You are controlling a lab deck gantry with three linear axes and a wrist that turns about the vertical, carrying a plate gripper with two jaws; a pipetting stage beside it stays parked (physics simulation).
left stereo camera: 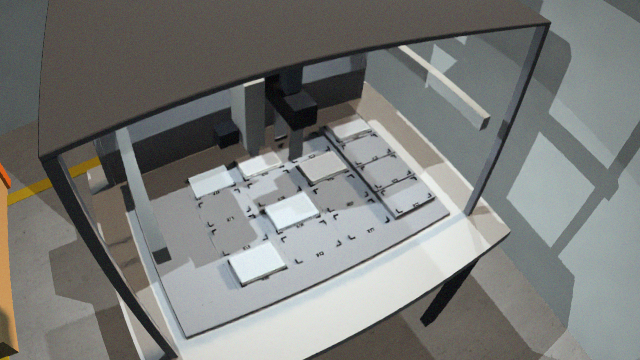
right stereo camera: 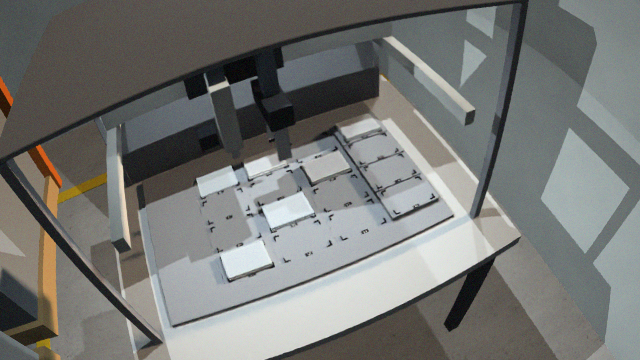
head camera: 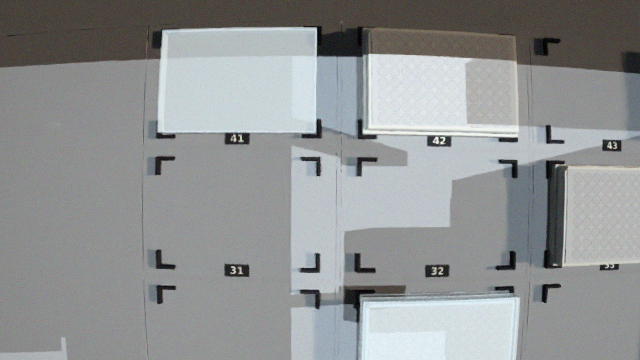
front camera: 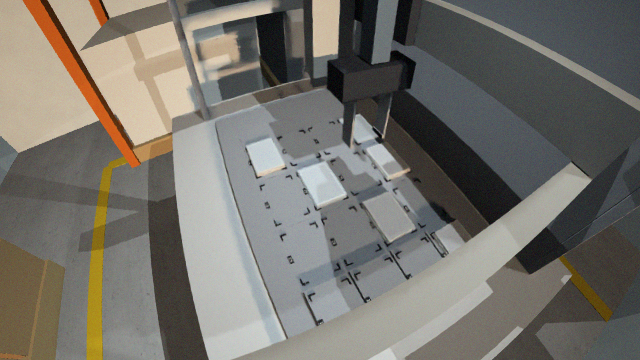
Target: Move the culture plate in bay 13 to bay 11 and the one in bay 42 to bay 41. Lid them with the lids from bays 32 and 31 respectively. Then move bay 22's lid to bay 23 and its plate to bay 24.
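Where they show: gripper, fingertip midpoint: (left stereo camera: 287,148) (right stereo camera: 280,148) (front camera: 363,138); robot's base, origin of the base link: (left stereo camera: 242,286) (right stereo camera: 230,281) (front camera: 246,149).
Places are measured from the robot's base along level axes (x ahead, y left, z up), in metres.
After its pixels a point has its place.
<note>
My gripper (front camera: 366,141) @[y 0.240, x 0.260, z 0.160 m] (left stereo camera: 288,148) @[y 0.240, x 0.260, z 0.160 m] (right stereo camera: 278,149) @[y 0.240, x 0.260, z 0.160 m] is open and empty, raised over the deck's back row, right of bay 42 in the stereo views. A pale lid (front camera: 364,129) @[y 0.374, x 0.083, z 0.008 m] (head camera: 237,80) @[y 0.363, x 0.065, z 0.008 m] (left stereo camera: 211,181) @[y 0.360, x 0.065, z 0.008 m] (right stereo camera: 217,181) @[y 0.359, x 0.066, z 0.008 m] lies flat in bay 41, with no wells showing. The culture plate (front camera: 387,161) @[y 0.355, x 0.240, z 0.014 m] (head camera: 440,90) @[y 0.355, x 0.223, z 0.014 m] (left stereo camera: 260,165) @[y 0.344, x 0.226, z 0.014 m] (right stereo camera: 265,166) @[y 0.341, x 0.226, z 0.014 m] in bay 42 is unlidded, its wells visible. Bay 22's lidded plate (front camera: 321,184) @[y 0.146, x 0.237, z 0.016 m] (head camera: 440,330) @[y 0.168, x 0.226, z 0.017 m] (left stereo camera: 291,211) @[y 0.146, x 0.225, z 0.017 m] (right stereo camera: 288,210) @[y 0.146, x 0.230, z 0.016 m] is partly cut off in the head view. A white-topped plate (front camera: 265,157) @[y 0.042, x 0.079, z 0.017 m] (left stereo camera: 257,263) @[y 0.036, x 0.064, z 0.017 m] (right stereo camera: 246,260) @[y 0.036, x 0.065, z 0.016 m] sits in bay 11.
Another plate with wells (front camera: 389,217) @[y 0.253, x 0.400, z 0.014 m] (head camera: 602,215) @[y 0.257, x 0.367, z 0.014 m] (left stereo camera: 322,166) @[y 0.254, x 0.390, z 0.015 m] (right stereo camera: 327,166) @[y 0.252, x 0.395, z 0.015 m] sits in bay 33. A white plate (front camera: 450,237) @[y 0.352, x 0.526, z 0.029 m] (left stereo camera: 351,129) @[y 0.345, x 0.555, z 0.029 m] (right stereo camera: 360,128) @[y 0.346, x 0.556, z 0.029 m] sits on the raised strip's back end. The pale pipetting stage (left stereo camera: 254,117) (right stereo camera: 224,115) hangs beside my gripper.
</note>
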